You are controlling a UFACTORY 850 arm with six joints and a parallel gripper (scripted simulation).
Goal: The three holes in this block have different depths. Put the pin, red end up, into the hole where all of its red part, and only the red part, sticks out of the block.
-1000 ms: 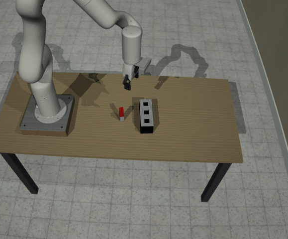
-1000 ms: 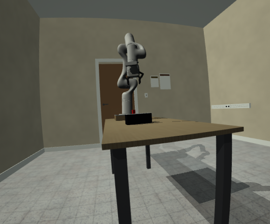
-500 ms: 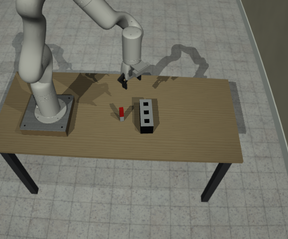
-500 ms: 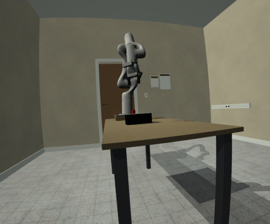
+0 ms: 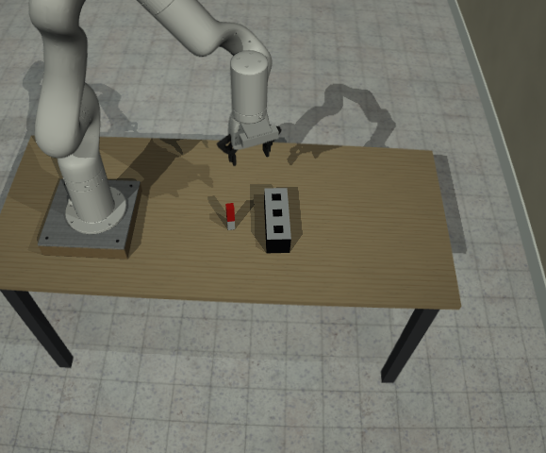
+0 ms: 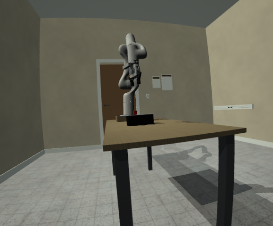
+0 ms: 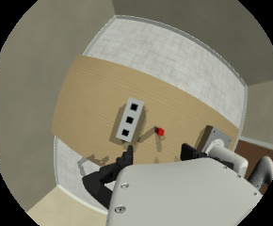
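Now: the pin 6 cm behind my hand, 1 cm to the right of it and 24 cm below it. From my hand the other things lie so: black block: 8 cm ahead, 28 cm below.
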